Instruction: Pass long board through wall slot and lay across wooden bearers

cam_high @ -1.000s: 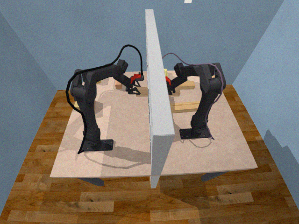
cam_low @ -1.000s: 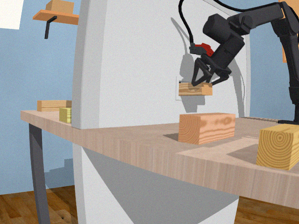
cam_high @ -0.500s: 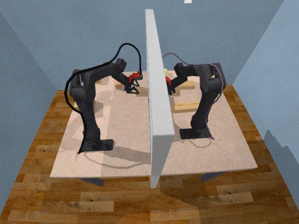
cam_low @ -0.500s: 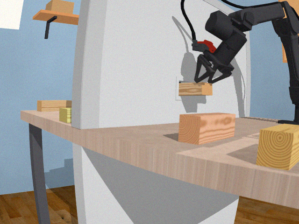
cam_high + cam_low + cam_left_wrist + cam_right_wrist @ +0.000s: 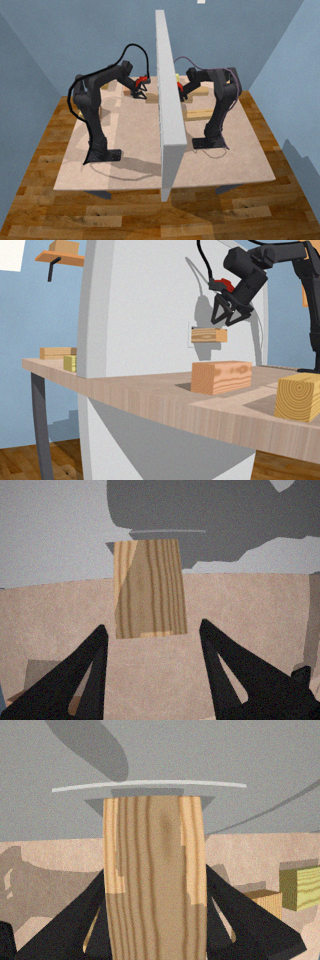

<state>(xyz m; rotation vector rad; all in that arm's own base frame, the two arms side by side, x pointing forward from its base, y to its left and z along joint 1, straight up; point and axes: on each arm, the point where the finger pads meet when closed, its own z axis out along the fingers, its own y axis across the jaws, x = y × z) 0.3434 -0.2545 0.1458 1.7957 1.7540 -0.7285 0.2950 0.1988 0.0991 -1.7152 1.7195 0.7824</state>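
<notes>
The long board is 2 cm to the left of my right hand. The rest, counted from my right hand: orange block: 32 cm to the left, 24 cm ahead, 7 cm below; then yellow block: 50 cm to the left, 33 cm ahead, 8 cm below; then yellow-green offcut: 27 cm ahead, 8 cm to the right, 8 cm below.
</notes>
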